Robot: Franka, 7 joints.
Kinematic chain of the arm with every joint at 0, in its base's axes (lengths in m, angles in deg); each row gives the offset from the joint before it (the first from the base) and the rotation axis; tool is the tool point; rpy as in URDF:
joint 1: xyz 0 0 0.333 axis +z
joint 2: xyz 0 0 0 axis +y
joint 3: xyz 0 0 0.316 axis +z
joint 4: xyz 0.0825 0 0 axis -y
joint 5: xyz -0.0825 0 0.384 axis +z
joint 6: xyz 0 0 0 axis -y
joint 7: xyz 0.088 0 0 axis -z
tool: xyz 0 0 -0.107 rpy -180 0 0
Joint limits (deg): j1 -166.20..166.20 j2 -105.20..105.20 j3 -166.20..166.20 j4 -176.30..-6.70 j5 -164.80..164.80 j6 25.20..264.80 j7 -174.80..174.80
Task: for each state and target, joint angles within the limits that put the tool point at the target. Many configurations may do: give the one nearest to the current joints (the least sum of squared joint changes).
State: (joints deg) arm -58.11 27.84 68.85 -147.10 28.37 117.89 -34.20
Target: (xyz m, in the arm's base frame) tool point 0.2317 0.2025 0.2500
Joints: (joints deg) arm -66.40 37.37 85.04 -154.77 30.88 97.40 -34.20
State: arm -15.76 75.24 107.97 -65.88 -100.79 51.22 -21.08
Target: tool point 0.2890 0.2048 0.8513
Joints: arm -24.42 53.26 153.13 -81.84 -92.65 35.15 -21.08
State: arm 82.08 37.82 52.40 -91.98 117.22 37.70 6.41
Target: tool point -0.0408 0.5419 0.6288
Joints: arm 54.06 26.91 40.64 -90.26 115.78 25.20 6.41
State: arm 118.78 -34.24 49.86 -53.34 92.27 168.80 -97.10
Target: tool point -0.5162 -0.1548 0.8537
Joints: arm 111.88 -20.11 71.54 -81.37 93.63 158.82 -97.10
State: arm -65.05 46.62 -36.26 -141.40 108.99 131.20 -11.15
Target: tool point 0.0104 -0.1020 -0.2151
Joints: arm -62.82 87.98 -7.22 -127.40 110.06 126.25 -11.15
